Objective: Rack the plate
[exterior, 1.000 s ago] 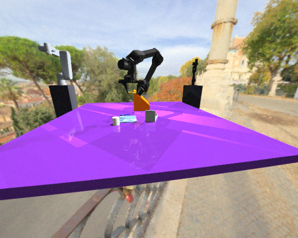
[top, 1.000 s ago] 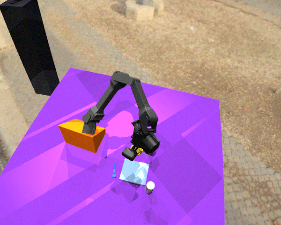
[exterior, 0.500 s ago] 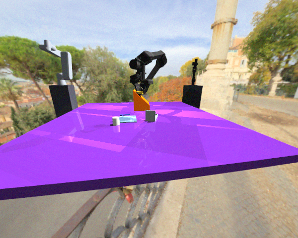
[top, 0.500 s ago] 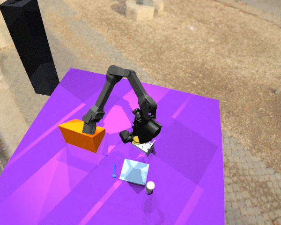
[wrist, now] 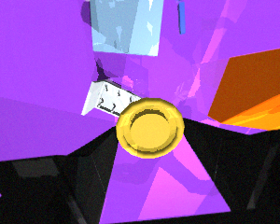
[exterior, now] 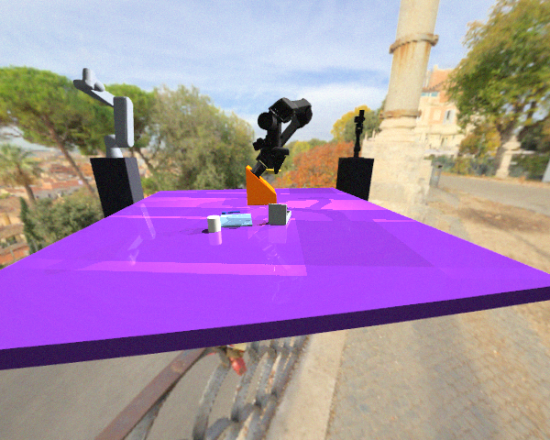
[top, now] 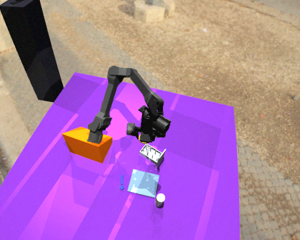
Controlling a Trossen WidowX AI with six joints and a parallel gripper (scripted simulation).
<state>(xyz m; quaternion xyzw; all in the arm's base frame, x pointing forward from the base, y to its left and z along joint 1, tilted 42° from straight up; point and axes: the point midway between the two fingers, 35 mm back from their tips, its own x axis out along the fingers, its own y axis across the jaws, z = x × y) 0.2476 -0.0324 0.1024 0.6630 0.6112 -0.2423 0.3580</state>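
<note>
Right now the dish rack is 50 mm ahead of my gripper tip, 20 mm to the left of it and 160 mm below it. Also, from my gripper tip: blue spoon (80 mm behind, 190 mm to the right, 180 mm below); then light blue mat (30 mm ahead, 160 mm to the right, 180 mm below); then yellow plate (10 mm above).
</note>
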